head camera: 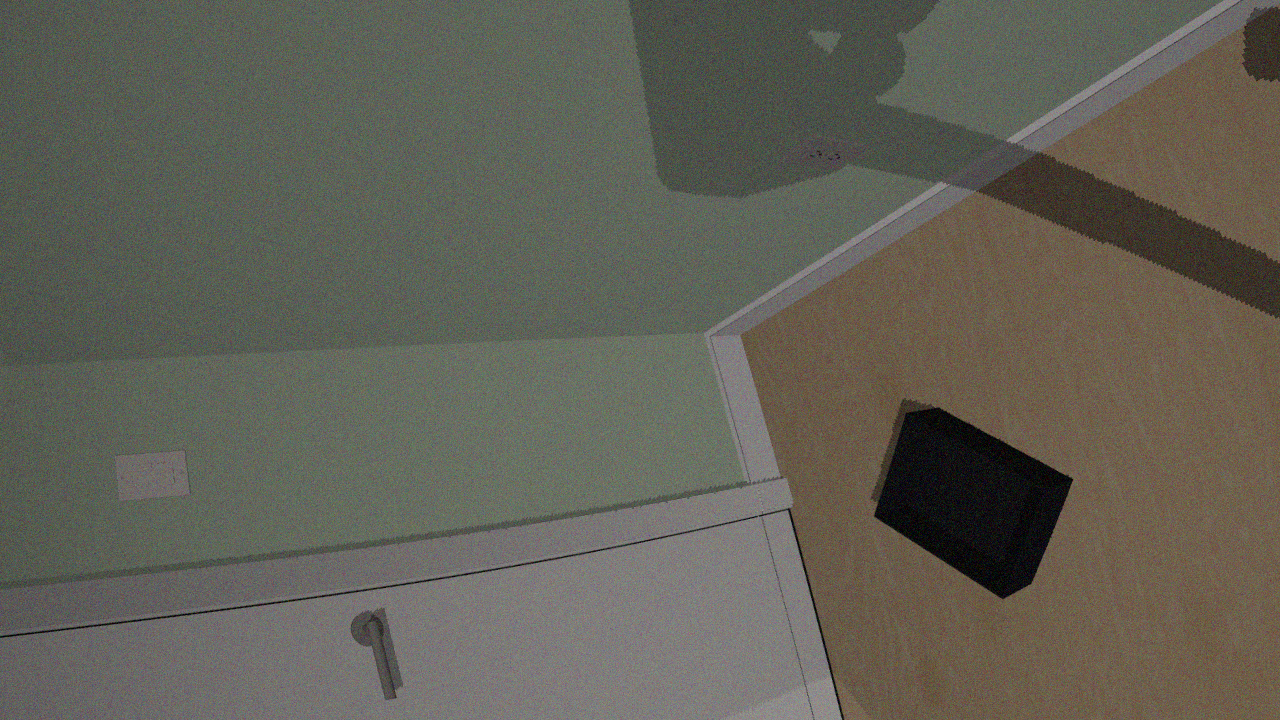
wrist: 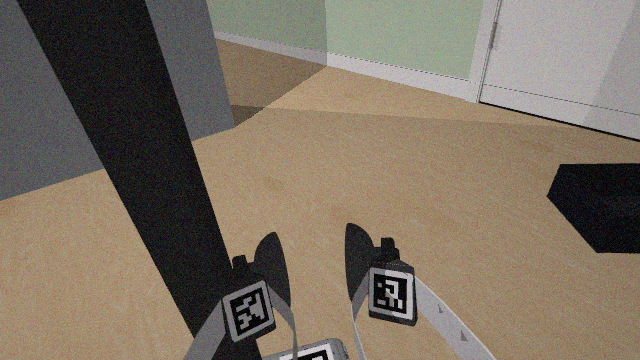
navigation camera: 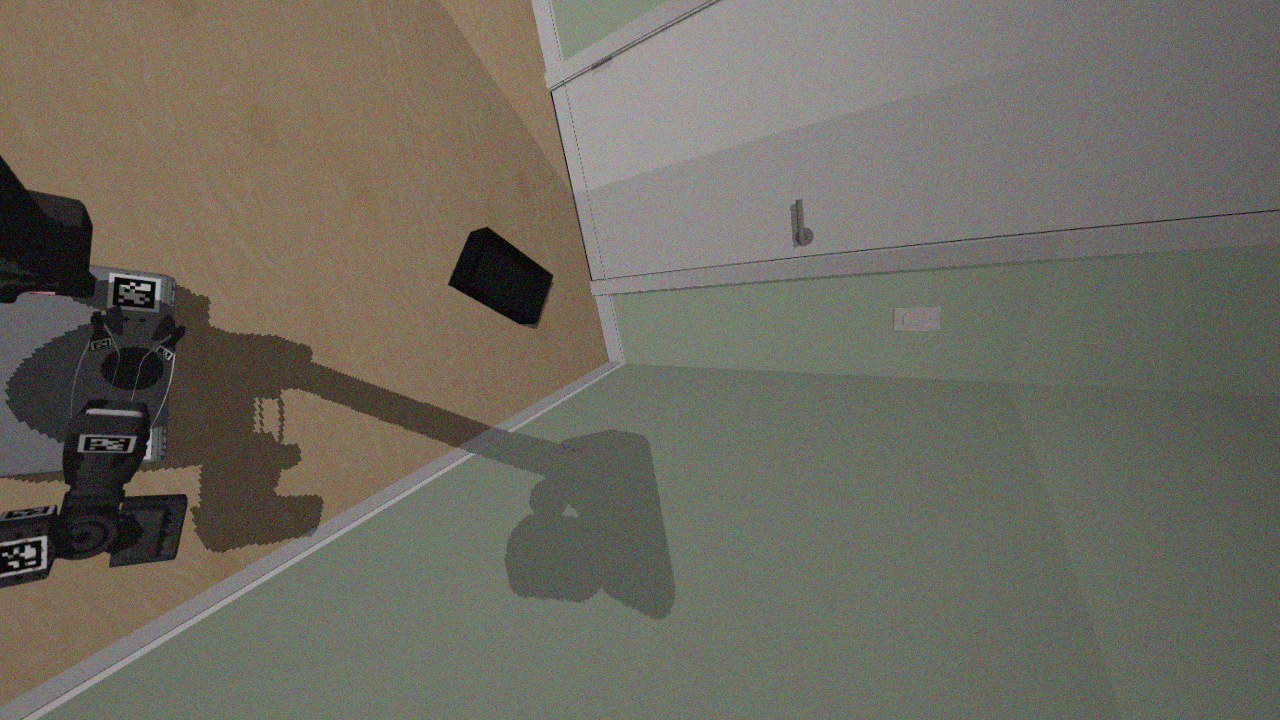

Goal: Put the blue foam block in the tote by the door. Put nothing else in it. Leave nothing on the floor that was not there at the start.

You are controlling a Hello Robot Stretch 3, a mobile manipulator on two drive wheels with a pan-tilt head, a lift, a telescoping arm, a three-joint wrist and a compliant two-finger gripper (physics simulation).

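Seen in the pictures: gripper, fingertip midpoint: (wrist: 314, 252) (navigation camera: 144, 312); robot's base, origin of the base link: (navigation camera: 132, 364).
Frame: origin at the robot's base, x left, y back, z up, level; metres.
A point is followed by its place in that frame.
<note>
A black tote (head camera: 1042, 530) @(z 0.050, x 0.356, y -0.667 m) (navigation camera: 466, 261) @(z 0.060, x 0.350, y -0.665 m) (wrist: 600, 207) @(z 0.088, x 0.318, y -0.654 m) stands on the wooden floor near the white door (head camera: 554, 644) @(z 0.610, x 0.552, y -1.235 m) (navigation camera: 716, 179) @(z 0.657, x 0.681, y -1.181 m) (wrist: 565, 55) @(z 0.238, x 0.877, y -1.099 m). Its inside is too dark to make out. In the wrist view it is cut off by the right edge. My gripper (navigation camera: 134, 335) @(z 0.390, x 0.089, y -0.011 m) (wrist: 314, 252) @(z 0.390, x 0.089, y -0.011 m) is open, with bare floor showing between its fingertips in the wrist view. It is above my own base in the navigation view, apart from the tote. The blue foam block does not show in these views.
A green wall (head camera: 358, 223) @(z 0.965, x -0.112, y -1.069 m) (navigation camera: 850, 537) @(z 1.149, x -0.231, y -0.785 m) with a pale baseboard meets the door wall in a corner beside the tote. A grey cabinet-like surface (wrist: 50, 125) @(z 0.190, x 1.055, y 0.636 m) stands at the wrist view's left, behind my dark mast (wrist: 140, 150) @(z 0.459, x 0.116, y 0.066 m). My grey base (navigation camera: 35, 429) @(z 0.160, x -0.097, y 0.097 m) is at the navigation view's left.
</note>
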